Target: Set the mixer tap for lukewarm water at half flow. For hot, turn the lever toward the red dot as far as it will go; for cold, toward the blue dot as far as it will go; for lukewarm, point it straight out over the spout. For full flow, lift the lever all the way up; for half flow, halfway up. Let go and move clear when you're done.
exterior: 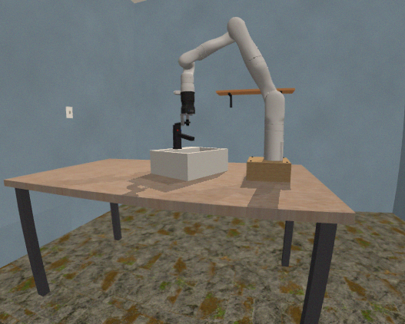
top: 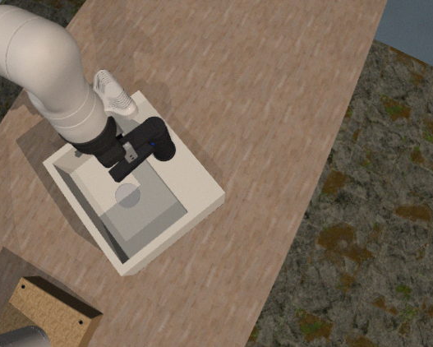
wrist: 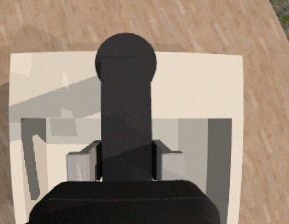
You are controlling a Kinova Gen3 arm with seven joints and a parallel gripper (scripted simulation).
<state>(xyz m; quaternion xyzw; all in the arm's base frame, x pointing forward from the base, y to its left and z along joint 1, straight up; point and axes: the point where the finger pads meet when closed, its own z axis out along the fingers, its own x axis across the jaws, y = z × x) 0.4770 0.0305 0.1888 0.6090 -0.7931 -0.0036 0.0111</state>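
Now: the lever 2 cm ahead of my hand and 1 cm to the right of it. Also, from my hand: white sink basin: 24 cm below, 5 cm behind, 1 cm to the left; then black mixer tap: 5 cm below, 4 cm ahead, 1 cm to the right.
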